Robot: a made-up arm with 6 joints.
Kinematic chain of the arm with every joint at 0, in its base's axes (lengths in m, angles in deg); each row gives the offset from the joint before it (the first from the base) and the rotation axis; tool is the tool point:
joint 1: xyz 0 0 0.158 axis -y
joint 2: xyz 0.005 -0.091 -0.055 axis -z
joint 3: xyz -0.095 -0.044 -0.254 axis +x
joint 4: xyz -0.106 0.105 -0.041 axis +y
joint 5: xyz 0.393 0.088 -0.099 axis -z
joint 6: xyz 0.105 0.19 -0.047 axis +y
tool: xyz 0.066 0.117 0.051
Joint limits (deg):
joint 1: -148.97..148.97
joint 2: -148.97..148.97
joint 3: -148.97..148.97
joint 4: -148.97..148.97
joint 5: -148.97..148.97
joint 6: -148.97..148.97
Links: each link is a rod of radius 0.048 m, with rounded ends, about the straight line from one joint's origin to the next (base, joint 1, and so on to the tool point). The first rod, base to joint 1, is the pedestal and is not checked.
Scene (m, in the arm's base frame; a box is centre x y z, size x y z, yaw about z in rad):
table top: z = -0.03
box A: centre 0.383 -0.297 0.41 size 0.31 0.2 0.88 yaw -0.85
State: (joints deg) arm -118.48 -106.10 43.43 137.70 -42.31 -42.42
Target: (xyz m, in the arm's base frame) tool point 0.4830 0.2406 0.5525
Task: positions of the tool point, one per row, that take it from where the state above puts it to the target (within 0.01 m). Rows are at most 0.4 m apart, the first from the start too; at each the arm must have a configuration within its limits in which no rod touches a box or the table.
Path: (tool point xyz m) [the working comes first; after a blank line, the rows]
Joints at the target: -148.97 -27.44 56.80 109.47 -20.62 -34.51
Straight joint move there: touches box A.

1: 0.0263 -0.5703 0.6850
2: -0.0727 -0.4141 0.8706
3: -0.2312 -0.1957 0.9682
4: -0.4216 0.0456 0.9407
5: -0.0755 0.1310 0.9258
6: 0.1815 0.1824 0.7726
7: 0.3144 0.1922 0.5654
8: 0.3979 0.2254 0.5581
9: 0.4830 0.2406 0.5525

